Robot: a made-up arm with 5 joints.
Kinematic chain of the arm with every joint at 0, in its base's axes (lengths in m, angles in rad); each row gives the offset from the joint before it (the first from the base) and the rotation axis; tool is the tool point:
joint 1: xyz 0 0 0.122 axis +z
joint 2: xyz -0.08 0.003 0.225 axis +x
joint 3: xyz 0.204 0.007 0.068 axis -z
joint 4: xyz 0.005 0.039 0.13 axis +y
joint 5: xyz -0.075 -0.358 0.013 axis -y
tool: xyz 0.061 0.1 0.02
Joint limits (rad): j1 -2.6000..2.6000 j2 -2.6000..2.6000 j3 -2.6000..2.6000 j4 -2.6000..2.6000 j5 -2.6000..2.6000
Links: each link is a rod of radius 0.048 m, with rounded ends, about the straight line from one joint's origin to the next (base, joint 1, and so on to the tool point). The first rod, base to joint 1, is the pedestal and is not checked.
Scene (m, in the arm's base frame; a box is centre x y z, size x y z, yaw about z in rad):
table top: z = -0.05
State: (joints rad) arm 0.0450 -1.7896 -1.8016 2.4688 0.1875
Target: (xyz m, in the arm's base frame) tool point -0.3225 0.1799 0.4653
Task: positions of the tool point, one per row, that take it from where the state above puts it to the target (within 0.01 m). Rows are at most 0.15 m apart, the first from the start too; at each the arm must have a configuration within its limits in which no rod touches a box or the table.
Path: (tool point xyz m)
1: 0.2634 0.2674 0.2431
2: 0.1741 0.3447 0.2797
3: 0.0623 0.3873 0.3173
4: -0.0576 0.3893 0.3554
5: -0.1705 0.3507 0.3932
6: -0.2623 0.2775 0.4301
7: -0.3225 0.1799 0.4653

